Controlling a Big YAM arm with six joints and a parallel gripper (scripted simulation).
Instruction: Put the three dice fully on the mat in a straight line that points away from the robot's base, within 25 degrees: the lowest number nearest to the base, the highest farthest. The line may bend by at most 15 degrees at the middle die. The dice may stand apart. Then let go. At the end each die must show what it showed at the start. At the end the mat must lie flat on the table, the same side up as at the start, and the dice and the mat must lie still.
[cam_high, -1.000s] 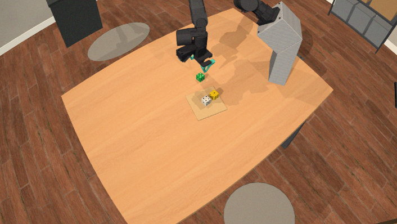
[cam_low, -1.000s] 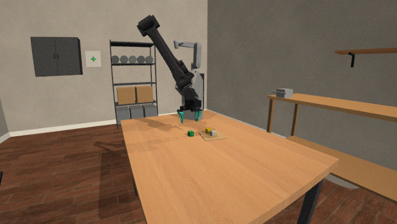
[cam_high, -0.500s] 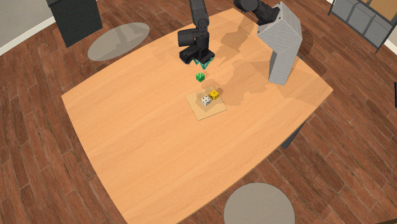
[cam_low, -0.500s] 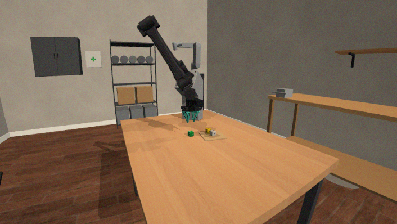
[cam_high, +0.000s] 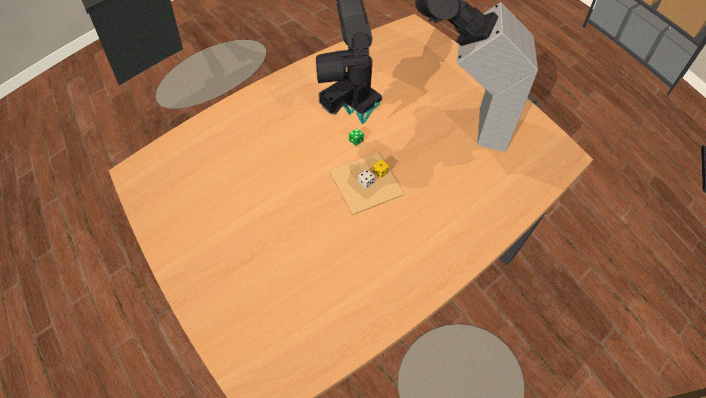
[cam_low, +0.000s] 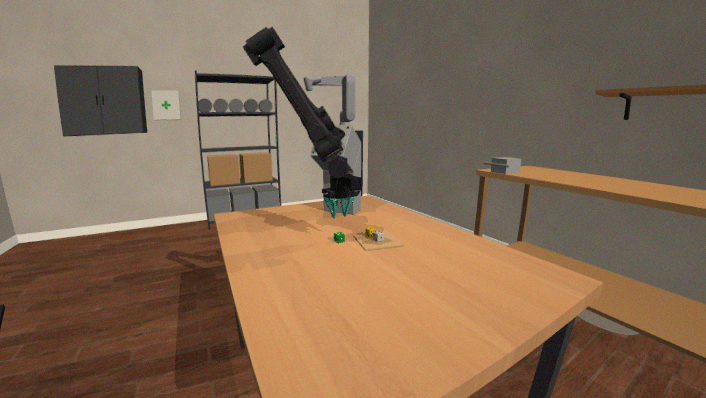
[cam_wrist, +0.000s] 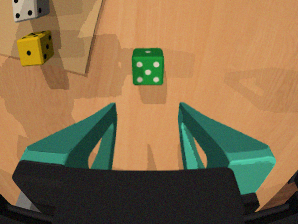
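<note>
Right now my hand is 80 mm above the green die. Also, from my hand: yellow die 110 mm to the left, 80 mm below, 60 mm ahead; tan mat 100 mm below, 100 mm ahead, 90 mm to the left; white die 110 mm ahead, 90 mm to the left, 80 mm below.
</note>
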